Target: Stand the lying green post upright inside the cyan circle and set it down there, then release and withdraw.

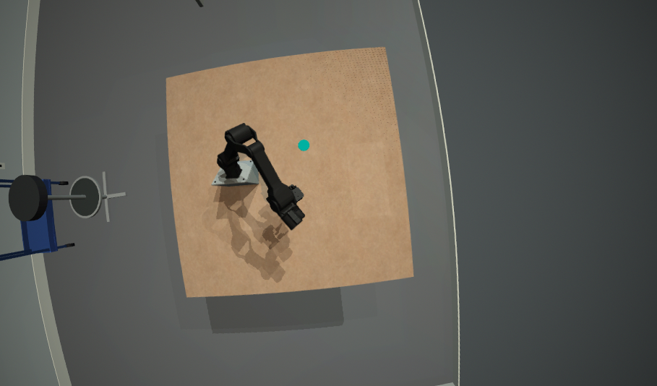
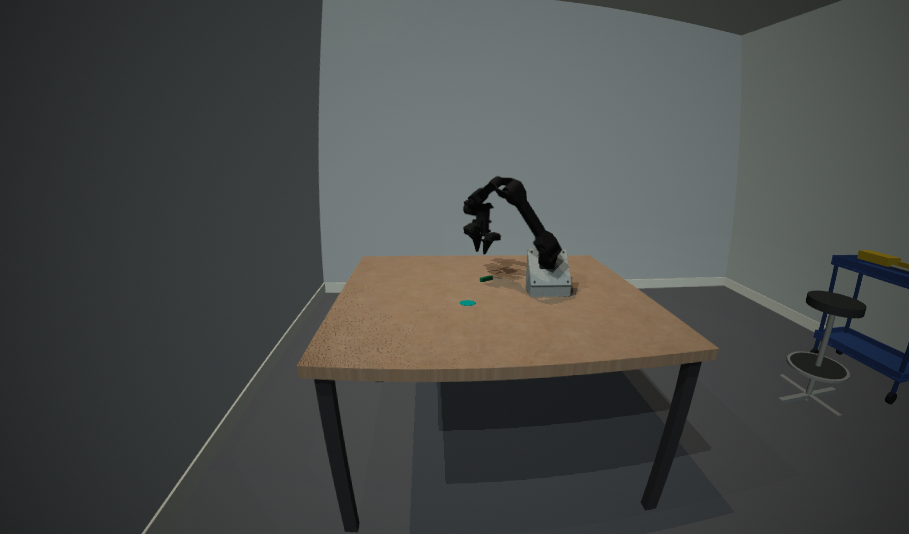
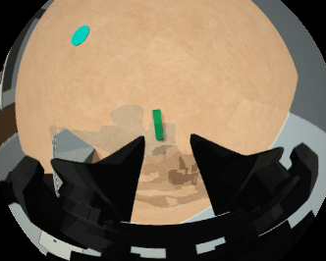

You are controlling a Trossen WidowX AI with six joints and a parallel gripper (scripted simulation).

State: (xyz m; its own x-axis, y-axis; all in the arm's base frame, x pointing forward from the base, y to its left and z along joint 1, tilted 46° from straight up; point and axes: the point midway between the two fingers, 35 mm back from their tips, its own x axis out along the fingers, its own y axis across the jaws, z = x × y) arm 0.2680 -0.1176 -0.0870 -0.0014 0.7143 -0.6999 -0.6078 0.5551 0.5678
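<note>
The green post is 120 mm below my gripper tip, 30 mm behind it and 10 mm to the right of it. The rest, counted from my gripper tip: cyan circle: 300 mm to the left, 130 mm below, 60 mm ahead.
</note>
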